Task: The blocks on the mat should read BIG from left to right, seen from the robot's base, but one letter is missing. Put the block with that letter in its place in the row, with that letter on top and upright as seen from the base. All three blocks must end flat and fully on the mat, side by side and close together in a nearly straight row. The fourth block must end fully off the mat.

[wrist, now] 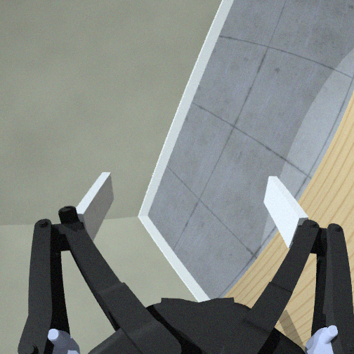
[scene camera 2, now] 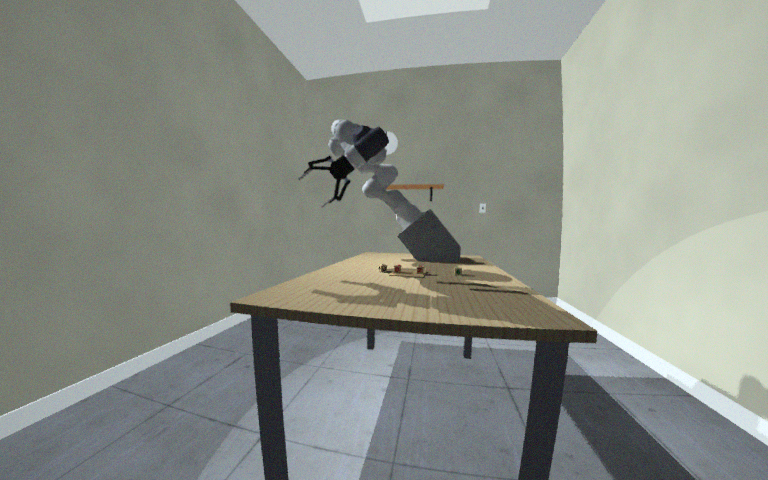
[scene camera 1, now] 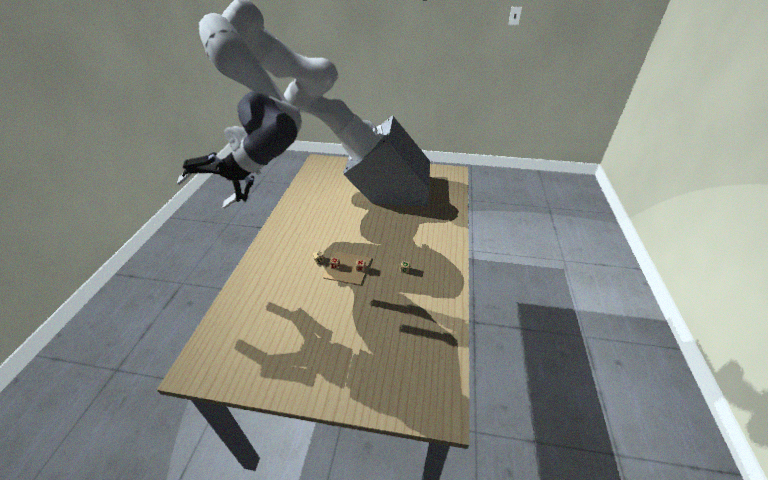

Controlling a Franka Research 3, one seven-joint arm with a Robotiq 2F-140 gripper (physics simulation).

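A thin brown mat [scene camera 1: 346, 276] [scene camera 2: 407, 275] lies on the table. Two blocks with red letters stand on it with a gap between them: one block [scene camera 1: 334, 263] [scene camera 2: 397, 268] at the left in the scene views, the other block [scene camera 1: 360, 265] [scene camera 2: 420, 270] at the right. A tan block with dark markings [scene camera 1: 318, 258] [scene camera 2: 383, 268] sits just left of the mat, turned at an angle. A block with green letters [scene camera 1: 405, 266] [scene camera 2: 458, 271] stands off the mat to the right. The letters are too small to read surely. My gripper [scene camera 1: 205, 190] [scene camera 2: 312, 191] [wrist: 190, 188] is open and empty, high up and away from the blocks.
The wooden table [scene camera 1: 226, 362] [scene camera 2: 339, 314] bears the robot's grey base block [scene camera 1: 390, 169] [scene camera 2: 430, 237] at its far end. Shadows of the arm and gripper fall across the table. In the wrist view, wall, floor and the table's edge [wrist: 330, 190] show.
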